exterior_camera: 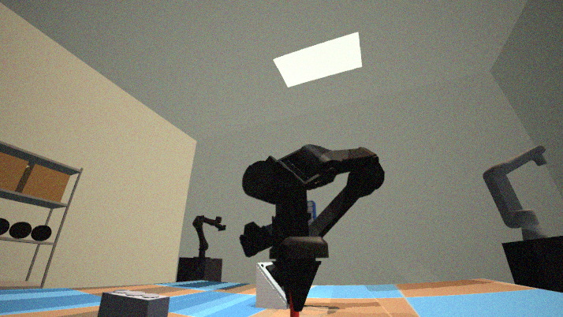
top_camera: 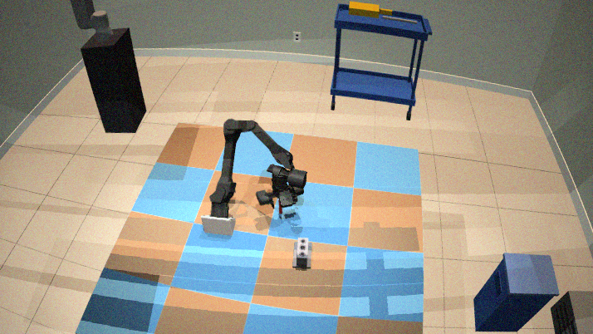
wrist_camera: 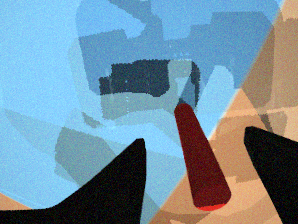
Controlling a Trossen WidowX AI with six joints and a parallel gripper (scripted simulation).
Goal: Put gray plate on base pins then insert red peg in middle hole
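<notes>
My gripper tip is now 10 cm short of the gray plate and 22 cm to the left of it. Round my gripper tip: red peg: right at my gripper tip; then base: 10 cm ahead, 21 cm to the right, 3 cm below.
</notes>
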